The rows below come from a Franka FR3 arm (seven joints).
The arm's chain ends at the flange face. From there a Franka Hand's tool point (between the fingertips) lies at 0.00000 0.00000 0.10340 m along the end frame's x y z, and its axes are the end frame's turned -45 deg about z.
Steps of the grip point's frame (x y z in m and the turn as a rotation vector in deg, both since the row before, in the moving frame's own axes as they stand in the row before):
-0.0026, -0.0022, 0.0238, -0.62, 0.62, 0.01
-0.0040, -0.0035, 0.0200, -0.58, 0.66, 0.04
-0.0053, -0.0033, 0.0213, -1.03, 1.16, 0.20
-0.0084, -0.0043, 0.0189, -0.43, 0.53, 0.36
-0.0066, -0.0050, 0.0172, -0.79, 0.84, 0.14
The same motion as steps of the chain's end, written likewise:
-0.0050, 0.0003, 0.0238, 0.00, 0.88, 0.01
-0.0069, 0.0005, 0.0200, 0.06, 0.88, 0.04
-0.0089, 0.0016, 0.0213, 0.09, 1.55, 0.20
-0.0102, 0.0030, 0.0189, 0.07, 0.68, 0.36
-0.0103, 0.0012, 0.0172, 0.04, 1.15, 0.14

